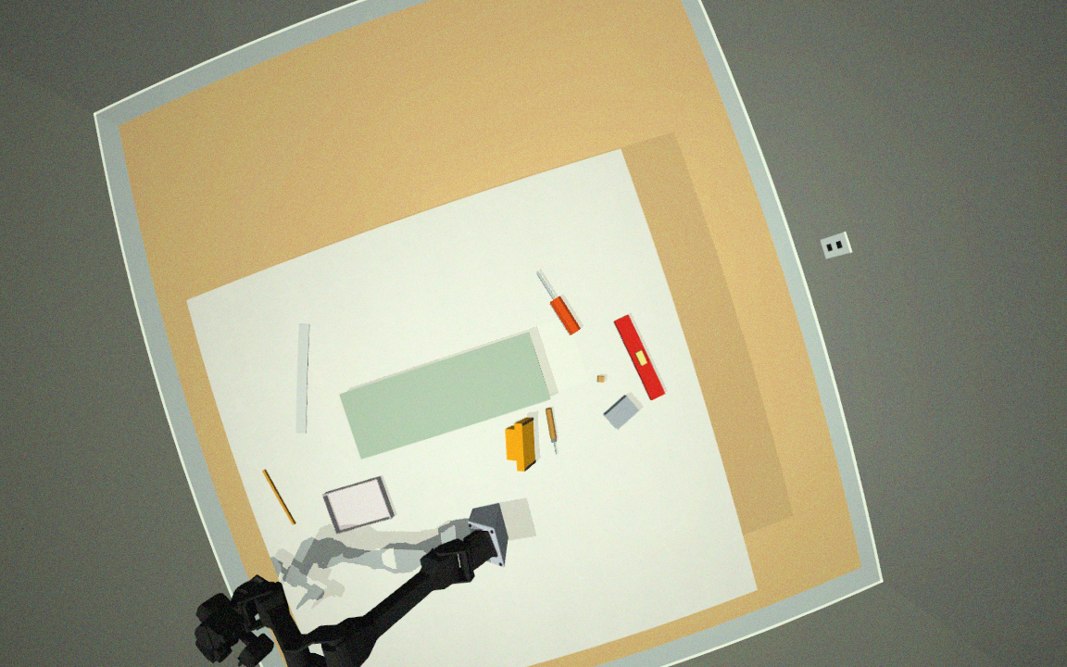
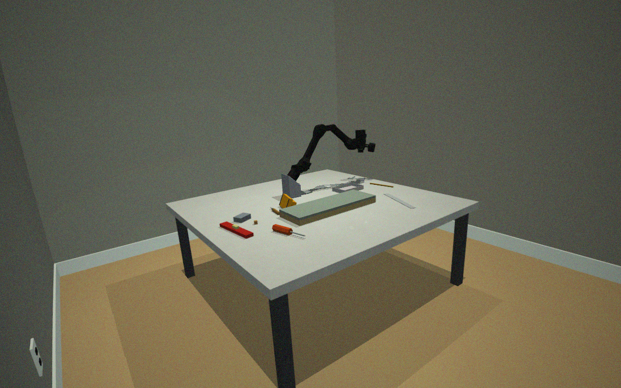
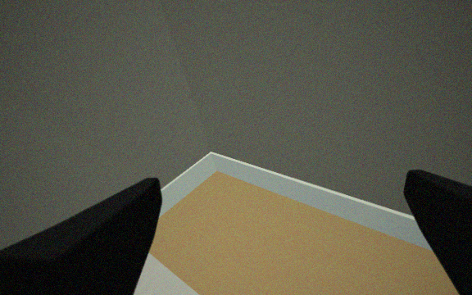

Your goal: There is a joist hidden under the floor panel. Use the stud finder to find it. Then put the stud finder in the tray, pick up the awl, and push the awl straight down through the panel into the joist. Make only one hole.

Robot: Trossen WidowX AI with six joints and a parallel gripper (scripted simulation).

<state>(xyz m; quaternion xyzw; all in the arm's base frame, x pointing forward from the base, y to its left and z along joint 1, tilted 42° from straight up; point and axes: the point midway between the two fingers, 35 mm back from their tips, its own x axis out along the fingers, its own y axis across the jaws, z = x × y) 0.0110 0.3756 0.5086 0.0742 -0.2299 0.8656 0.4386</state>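
The yellow stud finder is 170 mm ahead of my gripper tip, 790 mm to the right of it and 210 mm below it. Round my gripper tip: grey tray (170 mm ahead, 330 mm to the right, 220 mm below); pencil (260 mm ahead, 110 mm to the right, 230 mm below); ruler (540 mm ahead, 310 mm to the right, 230 mm below).
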